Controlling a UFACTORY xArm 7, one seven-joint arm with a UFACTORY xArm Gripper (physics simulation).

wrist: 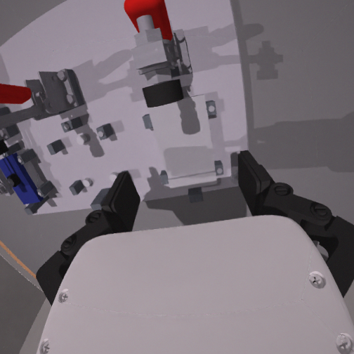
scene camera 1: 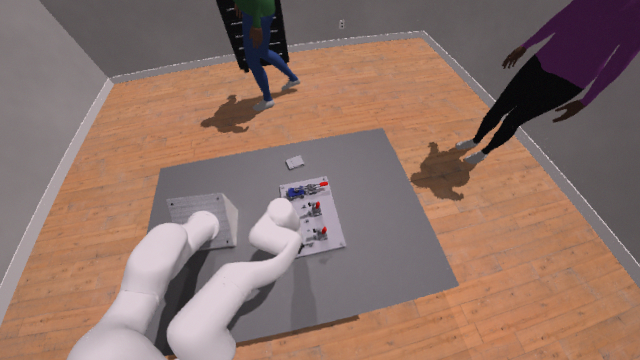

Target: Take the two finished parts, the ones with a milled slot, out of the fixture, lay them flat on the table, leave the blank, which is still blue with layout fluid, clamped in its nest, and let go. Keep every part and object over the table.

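Frame: origin at the arm's base, x ahead, y left, z up, level; millimetres.
Seen in the pictures: arm's base, origin of its link: (scene camera 1: 204,225).
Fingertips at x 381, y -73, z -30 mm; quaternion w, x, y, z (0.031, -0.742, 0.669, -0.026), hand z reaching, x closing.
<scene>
Pixels of each thing's top centre, then the offset from my fingertips to it. "*": a spot on its surface instead. Level surfaces: height alone.
- finished part, centre of its top: (scene camera 1: 294,161) 4 mm back, 405 mm left, 51 mm down
- blue blank, centre of its top: (scene camera 1: 296,191) 4 mm back, 217 mm left, 25 mm down
- fixture plate, a spot on its surface: (scene camera 1: 336,232) * 155 mm ahead, 13 mm left, 51 mm down
- table, height of its surface: 66 mm down
One finished part (scene camera 1: 295,162), pale grey with a slot line, lies flat on the table behind the fixture. The other finished part (wrist: 185,157) sits in the fixture's end nest between small locating blocks; the arm hides it in the scene view. That nest's toggle clamp (wrist: 162,93) has its black tip raised, its shadow falling on the part. The blue blank (scene camera 1: 295,192) (wrist: 22,180) is clamped in the nest at the opposite end. My gripper (wrist: 184,176) is open and empty, its fingers apart on either side of the part's near end; the scene view mostly hides it.
The fixture plate (scene camera 1: 336,232) (wrist: 227,100) carries red-handled clamps, and its middle nest holds no part. A grey angled block (scene camera 1: 200,215) stands on the table (scene camera 1: 390,240) left of the fixture, close to the arm. Two people stand on the floor beyond the table.
</scene>
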